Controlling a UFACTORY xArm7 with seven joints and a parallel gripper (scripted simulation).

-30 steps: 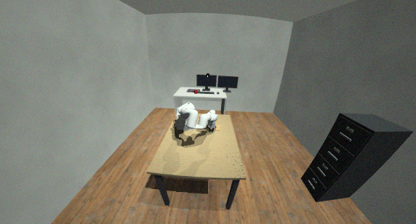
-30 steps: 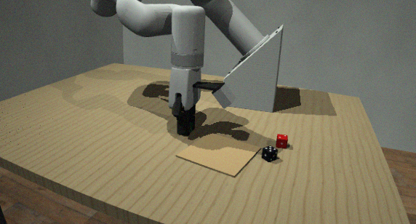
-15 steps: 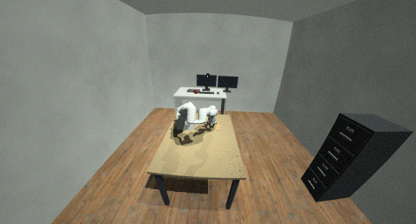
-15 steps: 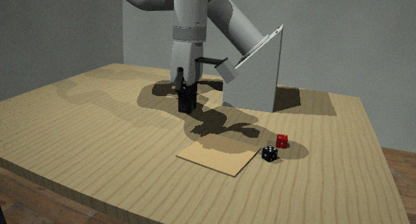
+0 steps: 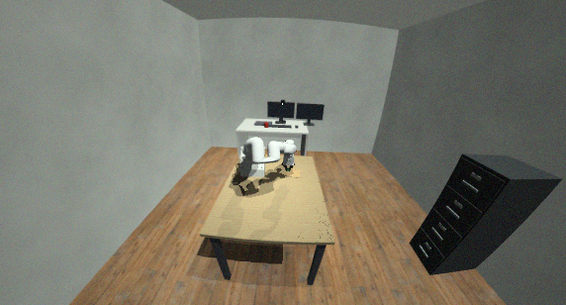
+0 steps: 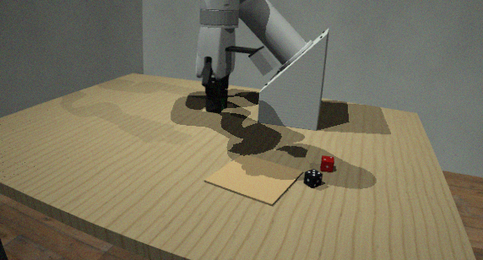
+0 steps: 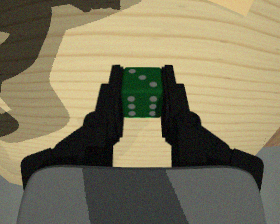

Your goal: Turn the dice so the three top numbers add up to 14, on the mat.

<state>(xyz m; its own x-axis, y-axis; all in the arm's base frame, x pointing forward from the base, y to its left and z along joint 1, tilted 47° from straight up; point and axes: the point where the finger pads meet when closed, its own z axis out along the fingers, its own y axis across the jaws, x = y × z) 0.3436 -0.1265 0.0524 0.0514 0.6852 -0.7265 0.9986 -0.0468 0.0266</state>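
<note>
Right now the tan mat is 12 cm below my hand, 10 cm to the left of it and 7 cm ahead of it. The rest, counted from my hand: red die: 24 cm to the left, 11 cm below, 1 cm behind; green die: 1 cm below; black die: 21 cm to the left, 11 cm below, 6 cm ahead.
</note>
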